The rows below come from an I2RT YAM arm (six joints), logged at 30 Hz.
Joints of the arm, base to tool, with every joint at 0 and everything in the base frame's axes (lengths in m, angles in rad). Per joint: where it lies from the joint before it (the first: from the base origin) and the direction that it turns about. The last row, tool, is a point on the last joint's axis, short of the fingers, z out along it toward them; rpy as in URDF.
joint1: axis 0 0 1 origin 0 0 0.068
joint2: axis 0 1 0 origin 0.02 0.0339 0.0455
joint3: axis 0 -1 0 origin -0.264 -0.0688 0
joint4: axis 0 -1 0 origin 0.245 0.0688 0.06
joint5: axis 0 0 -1 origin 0.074 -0.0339 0.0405
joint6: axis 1 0 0 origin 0.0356 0 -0.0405
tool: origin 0 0 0 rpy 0 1.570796 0
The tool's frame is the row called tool.
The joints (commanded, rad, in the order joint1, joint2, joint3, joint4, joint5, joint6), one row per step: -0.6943, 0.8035, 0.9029, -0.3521, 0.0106, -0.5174; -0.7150, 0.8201, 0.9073, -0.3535, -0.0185, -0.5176; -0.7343, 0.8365, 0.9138, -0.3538, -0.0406, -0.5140; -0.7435, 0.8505, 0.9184, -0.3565, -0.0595, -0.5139; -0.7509, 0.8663, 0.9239, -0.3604, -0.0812, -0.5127; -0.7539, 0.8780, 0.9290, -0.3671, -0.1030, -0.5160; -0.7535, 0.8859, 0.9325, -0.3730, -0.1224, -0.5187; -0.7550, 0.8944, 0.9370, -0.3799, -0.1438, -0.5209; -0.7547, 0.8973, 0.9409, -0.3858, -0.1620, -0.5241; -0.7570, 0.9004, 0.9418, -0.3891, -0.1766, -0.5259; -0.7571, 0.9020, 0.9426, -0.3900, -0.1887, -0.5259; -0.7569, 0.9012, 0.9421, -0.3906, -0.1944, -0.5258; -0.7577, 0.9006, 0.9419, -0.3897, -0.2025, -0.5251; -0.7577, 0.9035, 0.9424, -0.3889, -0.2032, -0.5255
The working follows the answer.
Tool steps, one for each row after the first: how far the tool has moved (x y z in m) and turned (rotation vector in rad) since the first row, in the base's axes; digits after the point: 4 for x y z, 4 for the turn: 0.0011, -0.0046, -0.0013, 0.0143, 0.0056, 0.0075; 0.0020, -0.0091, -0.0018, 0.0282, 0.0071, 0.0085; 0.0036, -0.0120, -0.0029, 0.0403, 0.0125, 0.0174; 0.0057, -0.0148, -0.0041, 0.0555, 0.0180, 0.0304; 0.0075, -0.0163, -0.0051, 0.0669, 0.0255, 0.0491; 0.0091, -0.0167, -0.0059, 0.0762, 0.0307, 0.0687; 0.0106, -0.0175, -0.0065, 0.0869, 0.0355, 0.0881; 0.0112, -0.0171, -0.0063, 0.0919, 0.0372, 0.1067; 0.0116, -0.0175, -0.0068, 0.0977, 0.0389, 0.1188; 0.0121, -0.0173, -0.0069, 0.1015, 0.0376, 0.1302; 0.0121, -0.0170, -0.0070, 0.1031, 0.0366, 0.1358; 0.0121, -0.0168, -0.0068, 0.1044, 0.0337, 0.1426; 0.0126, -0.0173, -0.0071, 0.1054, 0.0348, 0.1433
Tool pose at each row, in the base's axes (x y z in m, rotation vector in rad; rounded; the steps above come from the unrounded poses): 0.1386, -0.1159, 0.3601, 0.1766, 1.9029, -0.8513; 0.1397, -0.1205, 0.3588, 0.1759, 1.9142, -0.8341; 0.1406, -0.1250, 0.3583, 0.1827, 1.9217, -0.8207; 0.1422, -0.1279, 0.3572, 0.1794, 1.9316, -0.8045; 0.1443, -0.1307, 0.3560, 0.1738, 1.9425, -0.7826; 0.1461, -0.1322, 0.3550, 0.1597, 1.9530, -0.7609; 0.1477, -0.1326, 0.3543, 0.1443, 1.9603, -0.7399; 0.1492, -0.1334, 0.3536, 0.1301, 1.9674, -0.7176; 0.1498, -0.1330, 0.3539, 0.1146, 1.9693, -0.7006; 0.1503, -0.1334, 0.3533, 0.1057, 1.9721, -0.6872; 0.1507, -0.1332, 0.3532, 0.0976, 1.9713, -0.6756; 0.1507, -0.1329, 0.3531, 0.0935, 1.9704, -0.6701; 0.1507, -0.1327, 0.3533, 0.0890, 1.9674, -0.6637; 0.1512, -0.1332, 0.3530, 0.0885, 1.9688, -0.6624

